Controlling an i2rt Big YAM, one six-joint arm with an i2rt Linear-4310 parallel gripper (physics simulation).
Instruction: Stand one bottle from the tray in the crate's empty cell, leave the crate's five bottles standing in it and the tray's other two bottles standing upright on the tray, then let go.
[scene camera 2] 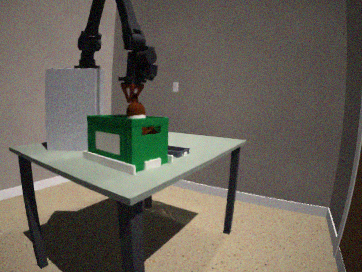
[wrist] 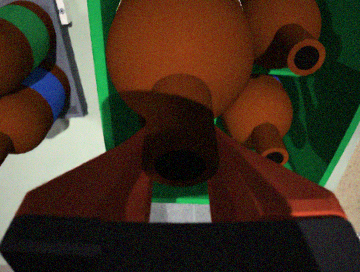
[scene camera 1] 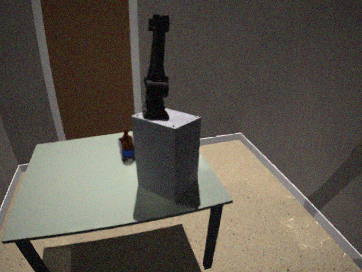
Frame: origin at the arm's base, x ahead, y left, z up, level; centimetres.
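Seen in the pictures: gripper, fingertip midpoint: [scene camera 2: 131, 103] [wrist: 180, 135]; arm's base, origin of the base link: [scene camera 2: 87, 68] [scene camera 1: 155, 116].
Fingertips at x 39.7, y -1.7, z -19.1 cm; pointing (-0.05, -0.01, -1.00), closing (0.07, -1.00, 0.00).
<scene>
Pixels of each thing's top centre, then the offset from my fingertips to it. "*": a spot on its surface instead. Level surfaces: height alone.
- brown bottle, middle of its top: [wrist: 180, 141] [scene camera 2: 136, 93] dx +2.8, dy +0.2, dz +3.8 cm
- green crate, middle of its top: [wrist: 249, 60] [scene camera 2: 126, 116] dx +1.8, dy -4.0, dz -5.2 cm
- green-labelled bottle, surface spot: [wrist: 12, 55] * dx -1.7, dy +15.0, dz -12.5 cm
- blue-labelled bottle, middle of its top: [scene camera 1: 126, 136] dx -10.1, dy +17.7, dz -6.7 cm
- dark tray, middle of its top: [wrist: 13, 18] [scene camera 2: 159, 146] [scene camera 1: 127, 146] dx -0.6, dy +18.6, dz -20.2 cm
- table, its level: dz -22.7 cm
My gripper [scene camera 2: 132, 95] [wrist: 180, 135] is shut on the neck of a brown bottle [scene camera 2: 136, 109] [wrist: 180, 50] with a white label. The bottle is about upright, its shoulder above the rim of the green crate [scene camera 2: 150, 150] [wrist: 97, 75] and its lower part hidden inside; its base does not show. Right of it in the wrist view, two crate bottles [wrist: 300, 15] [wrist: 262, 107] show; the other crate bottles are hidden. A green-labelled bottle [wrist: 12, 55] and a blue-labelled bottle [wrist: 25, 120] [scene camera 1: 127, 145] stand on the dark tray [wrist: 75, 85] [scene camera 2: 179, 151].
White strips [scene camera 2: 110, 162] lie on the table [scene camera 1: 75, 190] [scene camera 2: 210, 145] along the crate's foot. The tall grey pedestal [scene camera 1: 155, 155] [scene camera 2: 72, 110] carries the arm [scene camera 1: 157, 50] and hides the crate in scene camera 1. The tray is beside the crate's left wall in the wrist view.
</scene>
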